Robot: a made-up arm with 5 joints. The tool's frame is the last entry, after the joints. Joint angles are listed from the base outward. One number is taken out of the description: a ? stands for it. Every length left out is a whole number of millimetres.
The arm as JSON. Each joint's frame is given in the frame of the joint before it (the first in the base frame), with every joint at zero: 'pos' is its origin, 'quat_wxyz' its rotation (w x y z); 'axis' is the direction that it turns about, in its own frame. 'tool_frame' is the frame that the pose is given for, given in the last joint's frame.
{
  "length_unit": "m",
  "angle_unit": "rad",
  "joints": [
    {
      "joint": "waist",
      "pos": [
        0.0,
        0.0,
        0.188
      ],
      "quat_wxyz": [
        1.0,
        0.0,
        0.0,
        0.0
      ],
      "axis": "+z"
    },
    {
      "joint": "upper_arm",
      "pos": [
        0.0,
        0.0,
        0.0
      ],
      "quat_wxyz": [
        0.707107,
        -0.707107,
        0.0,
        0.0
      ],
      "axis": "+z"
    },
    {
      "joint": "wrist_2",
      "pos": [
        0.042,
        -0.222,
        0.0
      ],
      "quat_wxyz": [
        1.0,
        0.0,
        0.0,
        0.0
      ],
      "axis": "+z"
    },
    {
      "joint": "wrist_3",
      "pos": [
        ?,
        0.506,
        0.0
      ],
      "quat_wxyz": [
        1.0,
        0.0,
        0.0,
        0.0
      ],
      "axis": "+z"
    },
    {
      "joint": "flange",
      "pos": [
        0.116,
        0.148,
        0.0
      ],
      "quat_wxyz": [
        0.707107,
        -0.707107,
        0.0,
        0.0
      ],
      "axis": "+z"
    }
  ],
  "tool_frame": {
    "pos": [
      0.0,
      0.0,
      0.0
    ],
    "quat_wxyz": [
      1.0,
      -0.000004,
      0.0,
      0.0
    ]
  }
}
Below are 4 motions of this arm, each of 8 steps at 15 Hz.
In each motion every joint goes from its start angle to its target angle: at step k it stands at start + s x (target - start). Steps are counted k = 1, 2, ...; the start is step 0. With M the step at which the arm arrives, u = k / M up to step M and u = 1 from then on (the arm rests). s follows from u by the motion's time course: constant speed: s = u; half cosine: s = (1 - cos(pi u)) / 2; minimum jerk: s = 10 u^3 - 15 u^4 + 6 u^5.
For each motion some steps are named. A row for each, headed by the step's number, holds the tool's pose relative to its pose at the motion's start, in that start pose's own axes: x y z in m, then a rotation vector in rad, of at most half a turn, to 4 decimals.
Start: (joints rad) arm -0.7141 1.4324 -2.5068 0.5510 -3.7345
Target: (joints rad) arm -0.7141 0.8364 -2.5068 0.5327 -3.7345
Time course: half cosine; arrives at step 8
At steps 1, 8:
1: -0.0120 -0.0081 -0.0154 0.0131 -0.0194 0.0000
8: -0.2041 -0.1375 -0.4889 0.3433 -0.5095 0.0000

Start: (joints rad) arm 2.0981 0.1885 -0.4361 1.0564 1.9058
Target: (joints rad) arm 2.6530 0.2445 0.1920 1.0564 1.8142
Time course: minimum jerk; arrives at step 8
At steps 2, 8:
2: -0.0062 0.0251 0.0423 -0.0530 0.0636 -0.0476
8: 0.1750 0.2550 0.2984 -0.4923 0.6865 -0.3167

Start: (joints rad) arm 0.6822 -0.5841 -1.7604 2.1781 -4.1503
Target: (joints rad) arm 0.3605 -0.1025 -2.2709 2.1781 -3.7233
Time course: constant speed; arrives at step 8
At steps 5, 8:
5: 0.0370 -0.0888 -0.0151 0.0366 0.0155 0.4648
8: 0.0733 -0.1395 -0.0160 0.0621 0.0217 0.7433

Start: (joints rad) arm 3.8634 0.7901 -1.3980 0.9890 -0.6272
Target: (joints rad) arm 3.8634 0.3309 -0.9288 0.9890 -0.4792
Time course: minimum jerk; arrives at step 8
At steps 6, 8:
6: -0.0716 -0.0519 -0.0297 0.0048 -0.0076 0.1327
8: -0.0804 -0.0583 -0.0308 0.0053 -0.0085 0.1480

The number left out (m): 0.114
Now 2 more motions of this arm.
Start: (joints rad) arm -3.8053 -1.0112 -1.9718 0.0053 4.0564
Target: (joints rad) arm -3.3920 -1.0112 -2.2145 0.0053 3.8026
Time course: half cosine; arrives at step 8
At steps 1, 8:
1: -0.0073 0.0019 -0.0022 -0.0088 -0.0037 0.0059
8: -0.2118 -0.0206 -0.0689 -0.1809 -0.1553 0.1613

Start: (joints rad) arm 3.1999 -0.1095 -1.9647 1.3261 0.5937
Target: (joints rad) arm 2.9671 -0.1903 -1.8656 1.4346 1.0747
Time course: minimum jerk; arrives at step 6
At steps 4, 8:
4: 0.0319 0.1060 0.0014 -0.1559 0.0129 0.5203
8: 0.0375 0.1345 -0.0005 -0.1958 0.0248 0.6599

